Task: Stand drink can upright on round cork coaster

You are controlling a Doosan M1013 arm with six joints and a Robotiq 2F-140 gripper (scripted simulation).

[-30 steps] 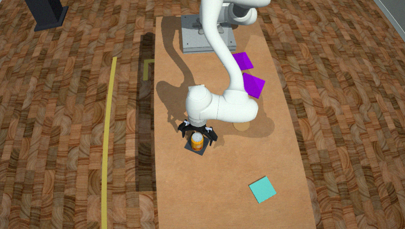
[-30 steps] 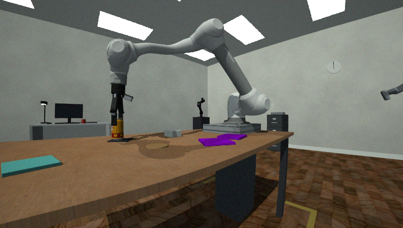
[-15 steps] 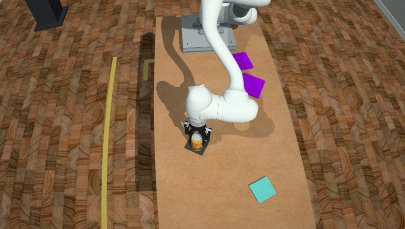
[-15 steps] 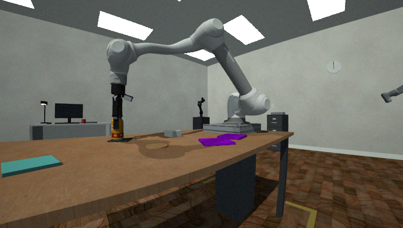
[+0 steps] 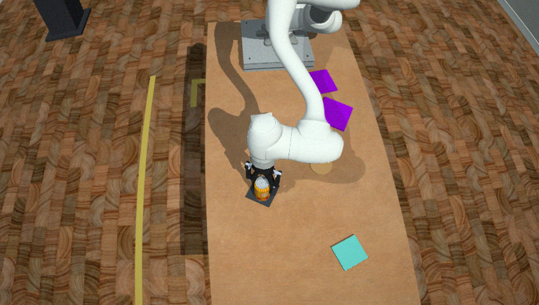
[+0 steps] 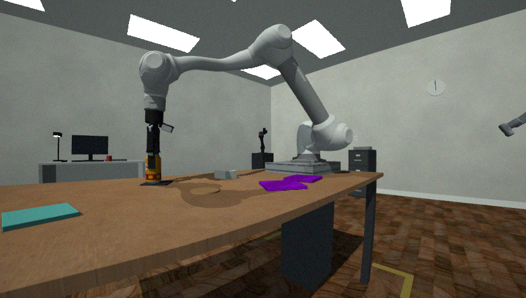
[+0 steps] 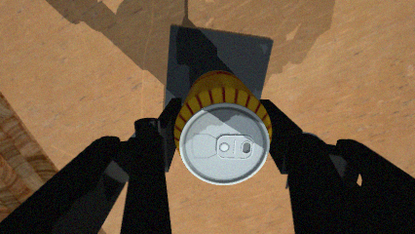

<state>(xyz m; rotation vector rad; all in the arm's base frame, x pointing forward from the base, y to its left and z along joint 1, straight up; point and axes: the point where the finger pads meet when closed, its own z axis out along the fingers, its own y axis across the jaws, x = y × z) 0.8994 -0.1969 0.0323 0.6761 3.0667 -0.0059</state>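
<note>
The dark square coaster lies 90 mm below my hand and 10 mm behind it. Also, from my hand: round cork coaster: 270 mm to the left, 110 mm behind, 90 mm below; then drink can: 30 mm below; then white block: 340 mm behind, 80 mm below, 40 mm to the left.
</note>
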